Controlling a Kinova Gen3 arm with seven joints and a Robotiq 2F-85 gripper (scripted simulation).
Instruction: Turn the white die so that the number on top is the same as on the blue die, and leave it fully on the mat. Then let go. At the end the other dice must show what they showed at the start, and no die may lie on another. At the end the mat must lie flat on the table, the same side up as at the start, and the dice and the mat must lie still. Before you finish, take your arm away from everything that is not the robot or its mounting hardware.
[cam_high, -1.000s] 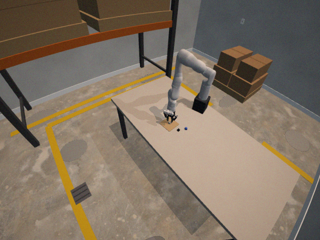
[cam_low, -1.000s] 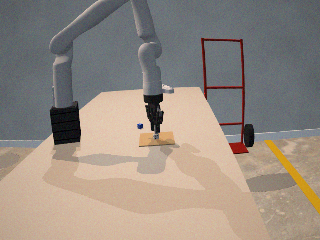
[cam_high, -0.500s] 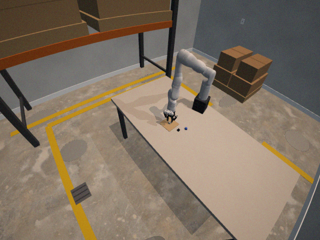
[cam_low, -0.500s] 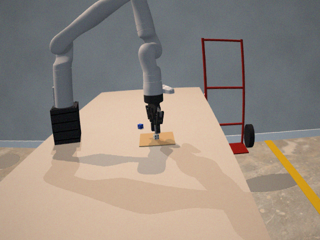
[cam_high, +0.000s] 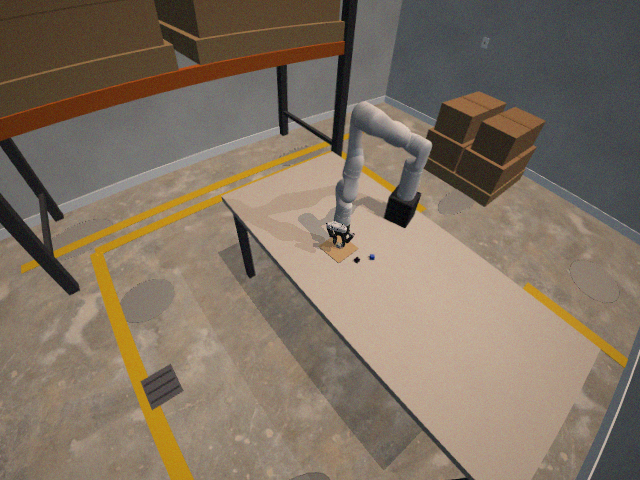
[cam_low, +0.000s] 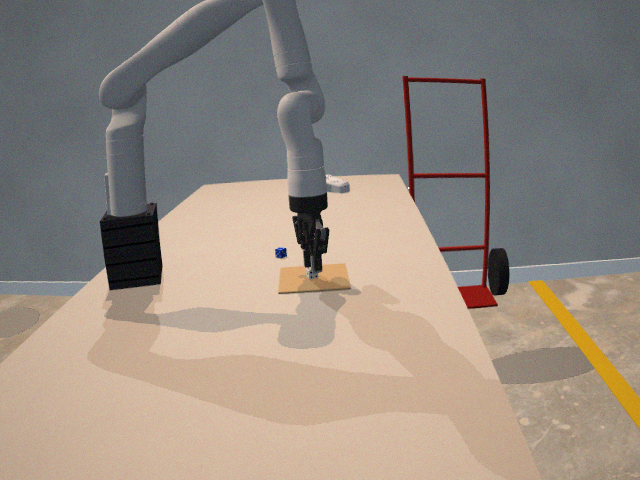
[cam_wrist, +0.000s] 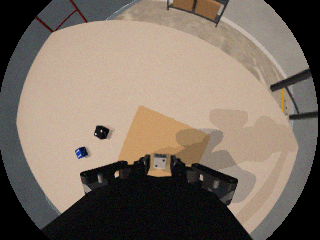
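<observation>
The white die lies 20 mm below my hand. From my hand the other things lie so: tan mat (40 mm below); blue die (140 mm to the left, 100 mm behind, 30 mm below); black die (120 mm to the left, 30 mm below, 20 mm behind).
</observation>
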